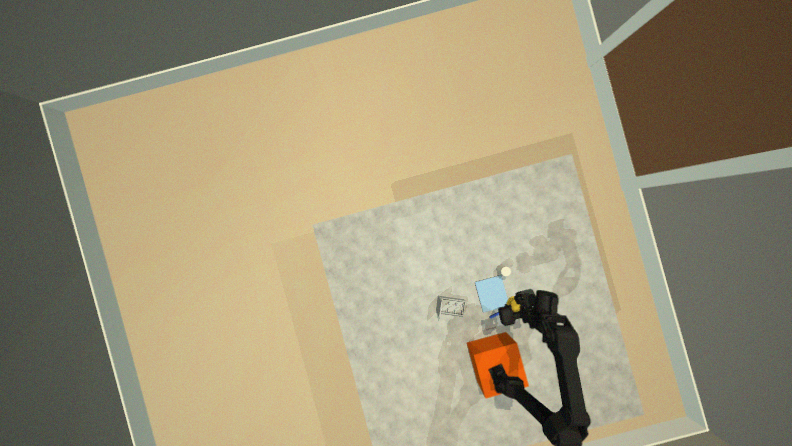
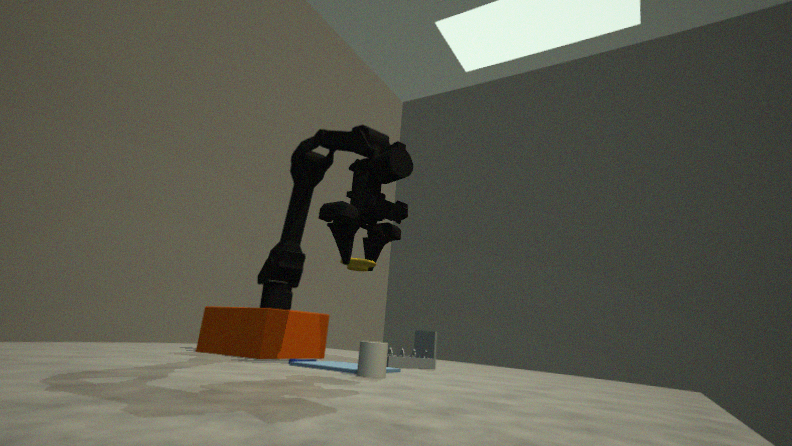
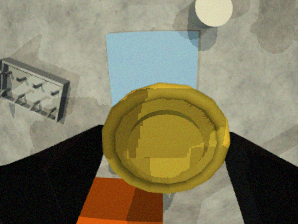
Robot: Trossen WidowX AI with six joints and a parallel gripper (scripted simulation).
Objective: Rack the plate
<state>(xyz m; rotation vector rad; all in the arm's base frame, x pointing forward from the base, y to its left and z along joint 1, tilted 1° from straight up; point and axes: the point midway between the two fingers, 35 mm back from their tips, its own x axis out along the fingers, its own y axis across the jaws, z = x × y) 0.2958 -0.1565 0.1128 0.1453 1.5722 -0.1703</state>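
The grey dish rack lies 20 mm ahead of my gripper tip, 220 mm to the left of it and 160 mm below it. Round my gripper tip: yellow plate: 10 mm above; pale cylinder: 80 mm ahead, 70 mm to the right, 150 mm below; light blue mat: 10 mm behind, 20 mm to the left, 180 mm below.
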